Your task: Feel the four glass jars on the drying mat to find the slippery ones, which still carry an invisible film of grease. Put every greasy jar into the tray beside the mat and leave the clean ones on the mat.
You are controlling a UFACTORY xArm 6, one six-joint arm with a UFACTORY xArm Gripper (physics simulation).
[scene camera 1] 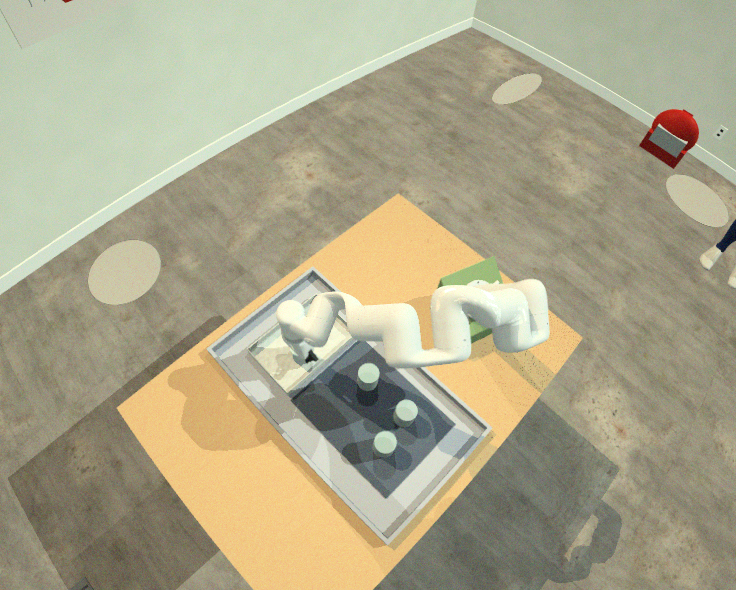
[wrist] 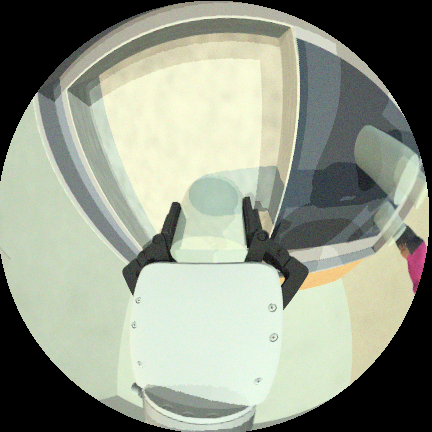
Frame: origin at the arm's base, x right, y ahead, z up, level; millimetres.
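Seen in the pictures: gripper, between the fingertips: (wrist: 211, 208).
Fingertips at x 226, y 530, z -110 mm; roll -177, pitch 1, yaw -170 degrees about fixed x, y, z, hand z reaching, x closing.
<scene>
Offsets run from my fingertips to a thing's top centre. "spot": to the spot under its first point. Level surfaces: height alone.
My gripper (wrist: 211, 208) (scene camera 1: 311, 357) is shut on a pale, see-through glass jar @[dz +57, dx -1, dy +3 mm] (wrist: 210, 225) and holds it over the cream tray @[dz +7, dx +31, dy -23 mm] (wrist: 185, 115) (scene camera 1: 270, 354), near the tray's side toward the mat. In the scene view the held jar is mostly hidden by the gripper. The dark drying mat @[dz -20 mm] (scene camera 1: 331, 405) (wrist: 320, 100) lies beside the tray. Three other pale jars stand upright on it: one jar @[dz +54, dx -195, dy -113 mm] (scene camera 1: 368, 376) (wrist: 382, 160) nearest the tray, one jar @[dz +54, dx -352, dy -131 mm] (scene camera 1: 405, 413) farther off, and one jar @[dz +54, dx -387, dy -23 mm] (scene camera 1: 385, 443) toward the near edge. Whether the held jar touches the tray floor is hard to tell.
A grey raised rim @[spot: dz -23, dx -104, dy +157 mm] (scene camera 1: 279, 408) surrounds the tray and mat. The tray's wall (wrist: 291, 125) stands between tray and mat. The white arm reaches across from a green base block (scene camera 1: 469, 272) on the orange table @[dz -24 mm] (scene camera 1: 202, 479). A person in pink (wrist: 419, 265) shows beyond the table.
</scene>
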